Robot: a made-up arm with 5 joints. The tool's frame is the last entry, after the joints.
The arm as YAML. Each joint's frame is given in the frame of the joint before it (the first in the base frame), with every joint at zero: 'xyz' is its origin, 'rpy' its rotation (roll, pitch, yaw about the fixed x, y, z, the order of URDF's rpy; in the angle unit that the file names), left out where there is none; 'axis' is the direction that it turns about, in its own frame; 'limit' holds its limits. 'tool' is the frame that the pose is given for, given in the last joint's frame.
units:
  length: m
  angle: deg
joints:
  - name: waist
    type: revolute
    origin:
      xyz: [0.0, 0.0, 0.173]
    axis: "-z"
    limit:
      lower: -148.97
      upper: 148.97
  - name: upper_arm
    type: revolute
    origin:
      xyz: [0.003, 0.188, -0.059]
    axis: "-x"
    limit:
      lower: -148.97
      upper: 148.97
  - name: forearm
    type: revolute
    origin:
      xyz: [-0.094, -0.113, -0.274]
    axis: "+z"
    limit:
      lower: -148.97
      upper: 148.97
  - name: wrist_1
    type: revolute
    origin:
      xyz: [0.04, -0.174, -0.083]
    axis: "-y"
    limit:
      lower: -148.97
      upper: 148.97
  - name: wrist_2
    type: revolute
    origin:
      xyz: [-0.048, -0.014, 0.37]
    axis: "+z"
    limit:
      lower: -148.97
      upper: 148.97
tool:
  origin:
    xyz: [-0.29, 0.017, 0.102]
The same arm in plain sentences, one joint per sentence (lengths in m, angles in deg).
The arm has five revolute joints in a row. What follows holds with every joint at zero, and every direction is one of the base frame's. The first joint is mounted 0.1730 m along +z from the base frame's origin and turns about -z, from -148.97 to 148.97 deg. The second joint is mounted 0.0030 m along +x and 0.1880 m along +y and 0.0590 m along -z from the first joint and turns about -x, from -148.97 to 148.97 deg. The third joint is mounted 0.0940 m along -x and 0.1130 m along -y and 0.2740 m along -z from the second joint and turns about +z, from -148.97 to 148.97 deg. The fourth joint is mounted 0.0400 m along +x and 0.1740 m along -y and 0.0830 m along -z from the third joint and turns about -y, from -148.97 to 148.97 deg. The fifth joint is mounted 0.0480 m along -x and 0.0140 m along -y and 0.3700 m along +z from the fourth joint and turns about +z, from -148.97 to 148.97 deg. The tool frame, which is the frame that the pose is given for, is mounted 0.2900 m along -x and 0.0170 m along +y and 0.1020 m along +z from the fifth joint; its axes are parallel to the base frame's.
